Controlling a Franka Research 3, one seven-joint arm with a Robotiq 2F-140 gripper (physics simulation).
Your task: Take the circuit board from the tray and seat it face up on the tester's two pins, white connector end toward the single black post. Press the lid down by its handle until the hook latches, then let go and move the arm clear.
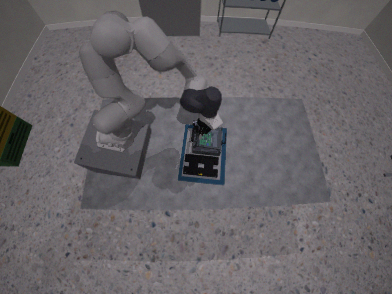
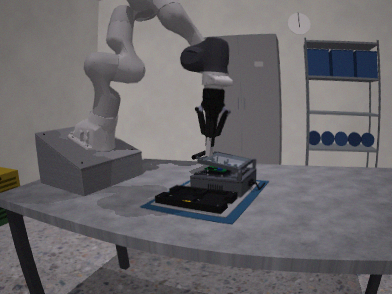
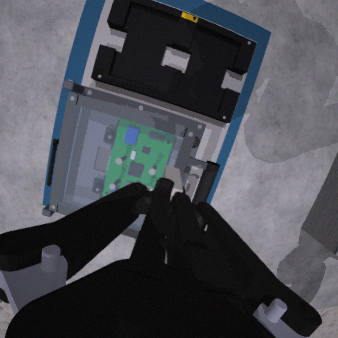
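The green circuit board [image 1: 205,140] [image 2: 217,170] [image 3: 140,162] lies face up inside the grey tester [image 1: 206,151] [image 2: 215,185], under the clear lid [image 2: 235,159] [image 3: 90,145]. The lid is tilted, with its handle side raised above the tester body. Its black handle [image 2: 198,155] [image 3: 205,184] sticks out at that side. My gripper [image 1: 204,131] [image 2: 209,153] [image 3: 168,177] is shut and empty, pointing down at the lid's handle side, beside the handle; contact is unclear. The black tray [image 2: 205,204] [image 3: 145,35] holds no board. The pins and hook are too hidden to judge.
Tester and tray share a blue-edged mat [image 1: 201,181] [image 2: 230,219] [image 3: 79,37]. The arm's grey base block [image 1: 112,162] [image 2: 62,162] stands at the left of the table. A cabinet [image 2: 260,100] and a shelf rack [image 2: 306,100] stand behind it.
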